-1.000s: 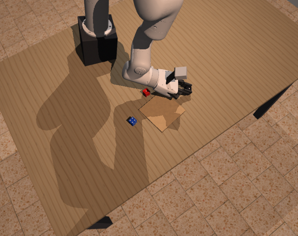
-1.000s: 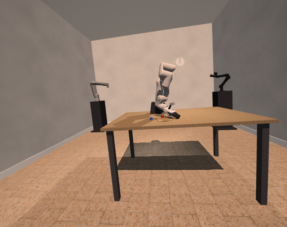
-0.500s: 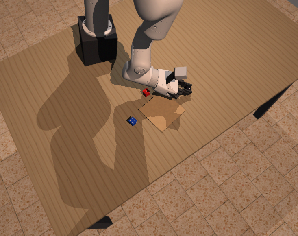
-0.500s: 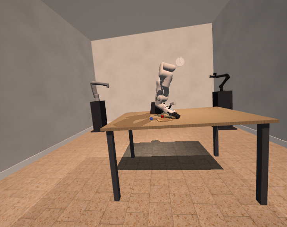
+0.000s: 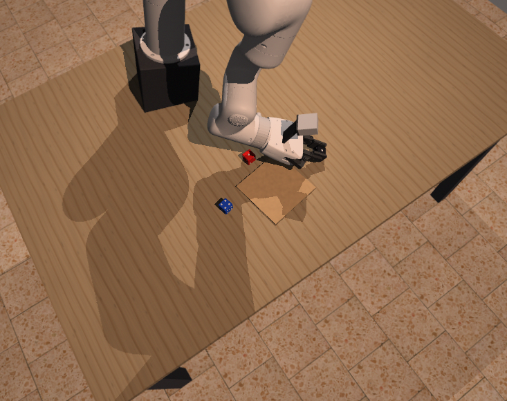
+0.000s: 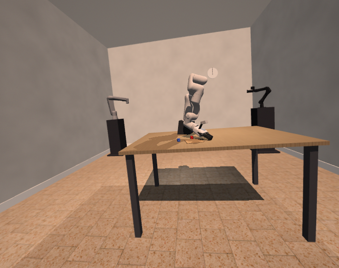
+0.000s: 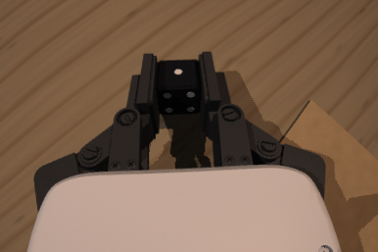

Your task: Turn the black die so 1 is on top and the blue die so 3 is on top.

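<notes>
My gripper is now 1 cm to the right of the black die and 1 cm above it. Round my hand: tan mat: 2 cm ahead, 14 cm to the right, 2 cm below; then red die: 8 cm behind, 15 cm to the right, 1 cm below; then blue die: 1 cm ahead, 27 cm to the right, 1 cm below.
</notes>
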